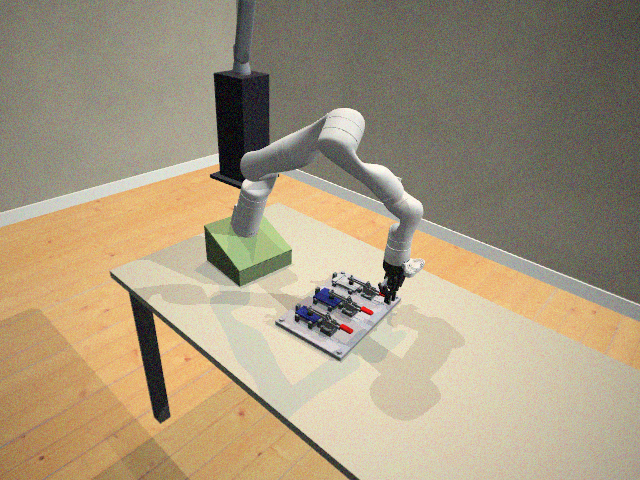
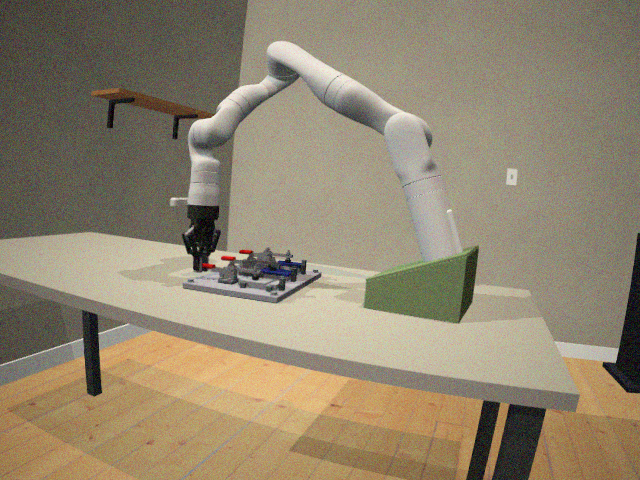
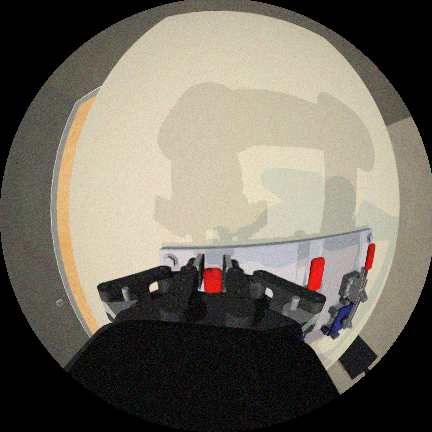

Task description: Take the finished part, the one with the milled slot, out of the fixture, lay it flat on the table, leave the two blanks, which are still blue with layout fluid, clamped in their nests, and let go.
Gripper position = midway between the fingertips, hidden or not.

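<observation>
My gripper (image 2: 200, 271) is visible, also in image 3 (image 3: 213, 262). A fixture plate (image 3: 344, 252) is visible too.
</observation>
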